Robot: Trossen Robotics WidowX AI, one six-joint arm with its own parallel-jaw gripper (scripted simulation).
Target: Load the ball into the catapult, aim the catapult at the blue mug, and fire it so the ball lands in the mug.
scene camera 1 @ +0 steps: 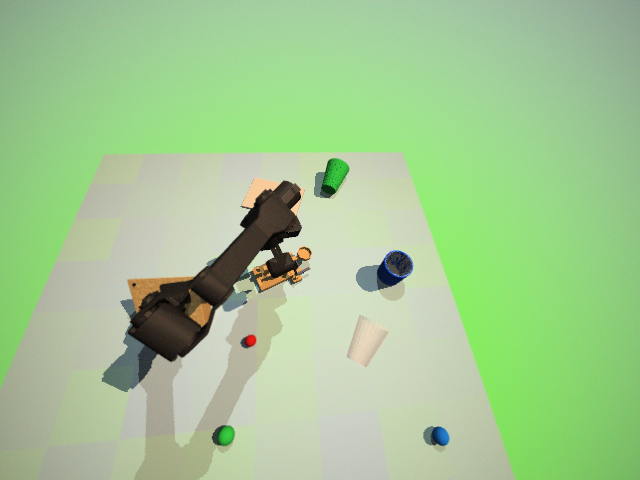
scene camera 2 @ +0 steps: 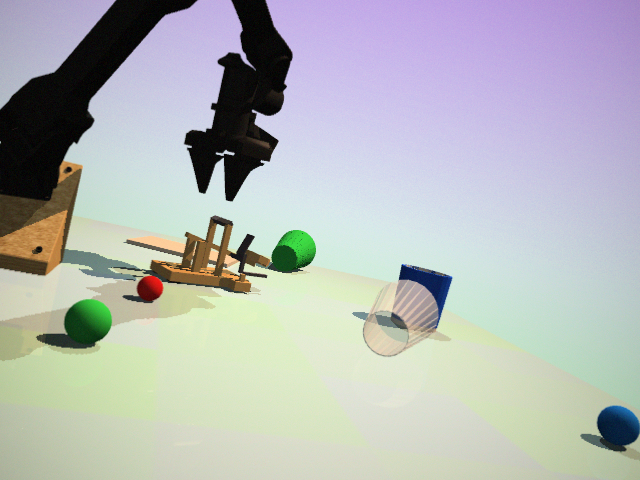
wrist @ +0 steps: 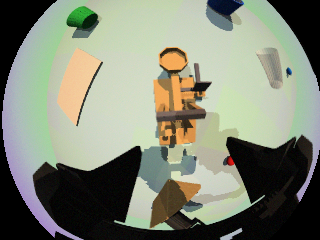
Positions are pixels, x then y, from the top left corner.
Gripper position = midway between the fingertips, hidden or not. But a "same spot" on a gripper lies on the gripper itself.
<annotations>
The gripper shows in scene camera 1 (pixel 272 255), in scene camera 2 and in the wrist view. A clear cup shows in scene camera 1, in scene camera 2 and in the wrist view (pixel 269 57). One and the same spot on the clear cup: (scene camera 1: pixel 368 336) is (scene camera 2: pixel 401 290). The same spot on the gripper: (wrist: pixel 106 191) is (scene camera 2: pixel 213 158).
</annotations>
